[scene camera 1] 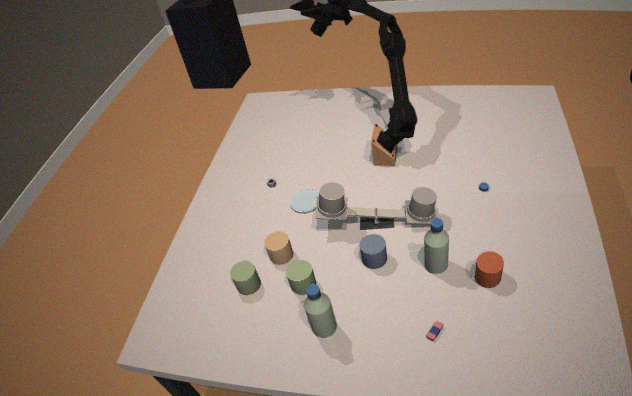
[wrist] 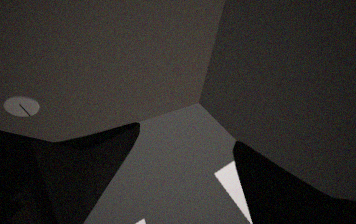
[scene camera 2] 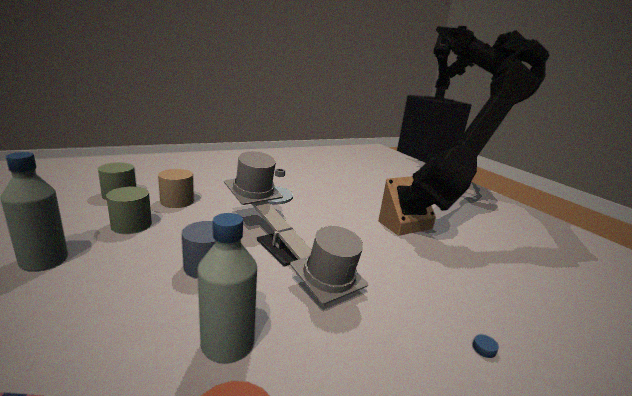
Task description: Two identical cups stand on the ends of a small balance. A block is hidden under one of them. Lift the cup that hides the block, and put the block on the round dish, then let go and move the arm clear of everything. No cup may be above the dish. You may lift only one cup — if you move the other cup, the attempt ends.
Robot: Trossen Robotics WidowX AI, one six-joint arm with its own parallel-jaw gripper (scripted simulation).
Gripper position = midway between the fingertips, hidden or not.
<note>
My gripper (scene camera 2: pixel 437 29) is open and holds nothing. Also in view: a grey cup (scene camera 2: pixel 336 251), a grey cup (scene camera 2: pixel 255 171), a red can (scene camera 1: pixel 489 266) and a balance (scene camera 2: pixel 325 293).
The balance shows as well in scene camera 1 (scene camera 1: pixel 375 213). My gripper is seen too in the wrist view (wrist: pixel 186 136). The wrist view misses the red can: it is out of frame.
</note>
